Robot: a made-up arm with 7 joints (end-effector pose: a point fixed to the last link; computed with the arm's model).
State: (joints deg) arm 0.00 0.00 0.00 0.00 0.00 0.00 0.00
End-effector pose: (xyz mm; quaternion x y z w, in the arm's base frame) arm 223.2 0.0 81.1 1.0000 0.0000 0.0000 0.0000
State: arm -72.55 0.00 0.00 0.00 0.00 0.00 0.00
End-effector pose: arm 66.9 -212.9 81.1 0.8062 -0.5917 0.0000 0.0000
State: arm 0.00 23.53 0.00 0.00 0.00 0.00 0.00
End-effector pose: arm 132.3 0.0 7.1 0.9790 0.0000 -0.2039 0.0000
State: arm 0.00 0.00 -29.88 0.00 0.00 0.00 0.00
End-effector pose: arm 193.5 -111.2 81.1 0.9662 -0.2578 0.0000 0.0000
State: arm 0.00 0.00 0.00 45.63 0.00 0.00 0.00
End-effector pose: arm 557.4 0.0 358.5 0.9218 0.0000 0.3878 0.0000
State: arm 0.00 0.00 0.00 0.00 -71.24 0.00 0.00
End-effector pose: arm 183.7 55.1 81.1 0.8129 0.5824 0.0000 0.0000
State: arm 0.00 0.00 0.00 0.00 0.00 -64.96 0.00
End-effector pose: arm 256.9 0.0 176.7 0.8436 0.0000 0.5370 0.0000
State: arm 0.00 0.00 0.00 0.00 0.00 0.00 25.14
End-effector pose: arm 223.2 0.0 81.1 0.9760 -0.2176 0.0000 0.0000
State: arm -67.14 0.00 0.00 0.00 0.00 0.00 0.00
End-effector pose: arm 86.7 -205.7 81.1 0.8332 -0.5530 0.0000 0.0000
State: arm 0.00 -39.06 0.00 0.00 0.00 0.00 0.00
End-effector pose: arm 287.4 0.0 262.2 0.9425 0.0000 0.3343 0.0000
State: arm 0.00 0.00 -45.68 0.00 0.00 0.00 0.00
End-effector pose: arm 155.9 -159.7 81.1 0.9216 -0.3882 0.0000 0.0000
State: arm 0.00 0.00 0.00 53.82 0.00 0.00 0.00
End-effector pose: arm 589.1 0.0 431.9 0.8917 0.0000 0.4526 0.0000
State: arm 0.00 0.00 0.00 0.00 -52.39 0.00 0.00
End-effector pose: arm 200.5 46.1 81.1 0.8973 0.4414 0.0000 0.0000
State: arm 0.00 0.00 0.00 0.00 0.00 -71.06 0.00
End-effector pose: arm 254.2 0.0 186.3 0.8138 0.0000 0.5811 0.0000
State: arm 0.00 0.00 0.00 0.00 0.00 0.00 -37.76
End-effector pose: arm 223.2 0.0 81.1 0.9462 0.3236 0.0000 0.0000
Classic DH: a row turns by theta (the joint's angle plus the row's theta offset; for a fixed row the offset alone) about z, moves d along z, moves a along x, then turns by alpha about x. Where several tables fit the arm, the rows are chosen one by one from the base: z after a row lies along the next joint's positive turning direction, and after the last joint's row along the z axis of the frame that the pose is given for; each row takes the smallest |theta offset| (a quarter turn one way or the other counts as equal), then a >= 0, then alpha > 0; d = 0 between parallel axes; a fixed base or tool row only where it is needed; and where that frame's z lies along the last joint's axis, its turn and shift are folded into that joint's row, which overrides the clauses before.
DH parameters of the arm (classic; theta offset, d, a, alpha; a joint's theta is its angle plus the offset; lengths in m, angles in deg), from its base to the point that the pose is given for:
joint 1: 0 0.2622 0 -90
joint 2: 0 0 0 90
joint 3: 0 0.3548 0.0606 90
joint 4: 0 0 0.1044 90
joint 5: 0 0.4616 0 90
joint 6: 0 0 0.0582 -90
joint 7: 0 0.0743 0 0

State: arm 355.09 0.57 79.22 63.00 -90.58 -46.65 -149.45
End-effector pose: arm 54.2 532.2 495.6 -0.8017 0.1159 0.3982 0.4305
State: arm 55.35 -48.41 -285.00 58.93 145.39 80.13 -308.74
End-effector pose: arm -527.8 266.5 494.1 -0.6305 -0.2207 0.7370 0.1030
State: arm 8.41 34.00 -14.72 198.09 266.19 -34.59 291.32
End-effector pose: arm 289.3 178.2 1004.2 -0.3271 0.2112 0.1375 0.9108
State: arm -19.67 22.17 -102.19 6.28 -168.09 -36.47 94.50
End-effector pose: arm -96.9 -103.6 147.6 -0.8678 0.4344 0.0889 0.2244
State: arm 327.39 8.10 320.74 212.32 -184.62 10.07 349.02
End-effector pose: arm 3.8 205.9 1068.5 -0.1887 -0.2500 -0.6459 0.6962
